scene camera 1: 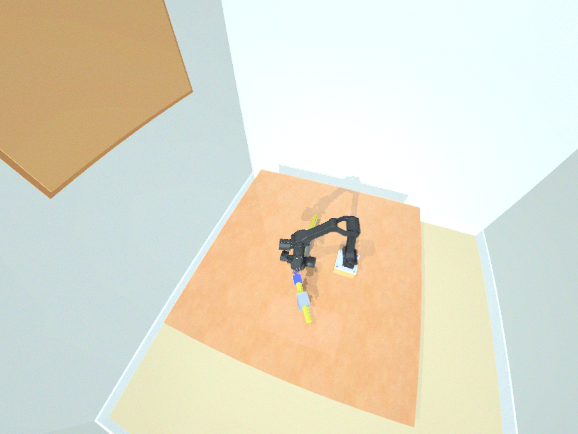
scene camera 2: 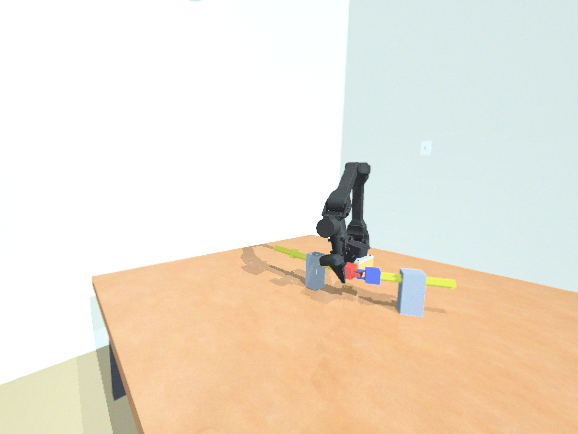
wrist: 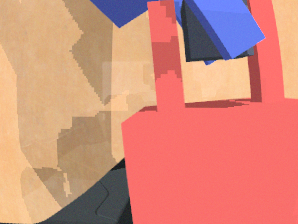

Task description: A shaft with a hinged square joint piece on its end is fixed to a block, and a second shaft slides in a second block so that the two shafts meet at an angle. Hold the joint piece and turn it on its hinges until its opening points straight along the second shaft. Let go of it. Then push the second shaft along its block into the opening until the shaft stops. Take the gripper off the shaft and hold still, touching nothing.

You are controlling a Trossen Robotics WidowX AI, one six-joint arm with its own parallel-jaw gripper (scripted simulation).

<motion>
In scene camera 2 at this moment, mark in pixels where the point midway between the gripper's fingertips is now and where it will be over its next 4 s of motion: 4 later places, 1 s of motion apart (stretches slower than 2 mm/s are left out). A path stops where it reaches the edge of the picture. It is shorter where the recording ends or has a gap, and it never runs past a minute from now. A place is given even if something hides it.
My gripper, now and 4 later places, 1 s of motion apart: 347,281; 344,271; 344,248; 335,234; 327,240
</motion>
